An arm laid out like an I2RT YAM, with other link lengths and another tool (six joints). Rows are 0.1 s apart.
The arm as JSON. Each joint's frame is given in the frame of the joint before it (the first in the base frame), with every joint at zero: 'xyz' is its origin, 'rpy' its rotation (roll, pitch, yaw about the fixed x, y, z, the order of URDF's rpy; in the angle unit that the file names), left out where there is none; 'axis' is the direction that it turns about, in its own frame. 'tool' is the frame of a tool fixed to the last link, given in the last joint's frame.
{
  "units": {
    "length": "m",
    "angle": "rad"
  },
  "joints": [
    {
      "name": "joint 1",
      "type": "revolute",
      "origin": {
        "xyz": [
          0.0,
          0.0,
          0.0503
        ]
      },
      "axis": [
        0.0,
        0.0,
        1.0
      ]
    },
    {
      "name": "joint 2",
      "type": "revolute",
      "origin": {
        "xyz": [
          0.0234,
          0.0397,
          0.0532
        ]
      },
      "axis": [
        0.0,
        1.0,
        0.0
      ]
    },
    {
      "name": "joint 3",
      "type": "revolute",
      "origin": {
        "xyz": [
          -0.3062,
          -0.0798,
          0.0
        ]
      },
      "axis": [
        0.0,
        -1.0,
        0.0
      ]
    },
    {
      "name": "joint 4",
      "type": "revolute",
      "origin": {
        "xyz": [
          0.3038,
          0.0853,
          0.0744
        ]
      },
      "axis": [
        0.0,
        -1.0,
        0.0
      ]
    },
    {
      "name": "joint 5",
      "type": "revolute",
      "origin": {
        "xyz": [
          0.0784,
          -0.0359,
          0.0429
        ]
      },
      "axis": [
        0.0,
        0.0,
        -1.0
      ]
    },
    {
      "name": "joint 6",
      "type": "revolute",
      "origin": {
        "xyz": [
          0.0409,
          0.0,
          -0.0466
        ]
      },
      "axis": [
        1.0,
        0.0,
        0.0
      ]
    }
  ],
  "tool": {
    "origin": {
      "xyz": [
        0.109,
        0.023,
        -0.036
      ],
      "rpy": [
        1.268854,
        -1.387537,
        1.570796
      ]
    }
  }
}
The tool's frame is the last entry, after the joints.
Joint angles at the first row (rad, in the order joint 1, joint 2, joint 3, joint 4, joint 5, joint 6):
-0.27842, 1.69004, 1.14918, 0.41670, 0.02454, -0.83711
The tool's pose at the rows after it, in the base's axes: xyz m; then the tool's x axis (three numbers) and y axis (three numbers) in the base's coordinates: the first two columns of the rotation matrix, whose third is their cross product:
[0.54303 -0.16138 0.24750 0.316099 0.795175 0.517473 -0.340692 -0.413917 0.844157]
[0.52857 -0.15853 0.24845 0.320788 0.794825 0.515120 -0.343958 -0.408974 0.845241]
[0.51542 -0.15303 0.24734 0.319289 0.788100 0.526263 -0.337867 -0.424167 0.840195]
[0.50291 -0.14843 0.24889 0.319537 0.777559 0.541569 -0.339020 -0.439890 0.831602]
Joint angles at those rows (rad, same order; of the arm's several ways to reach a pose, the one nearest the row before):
-0.27770, 1.64422, 1.11205, 0.41456, 0.02898, -0.83601
-0.27803, 1.59633, 1.06353, 0.41687, 0.03534, -0.83821
-0.27770, 1.55091, 1.02173, 0.40386, 0.02899, -0.82479
-0.27769, 1.50532, 0.98757, 0.38752, 0.02754, -0.80612

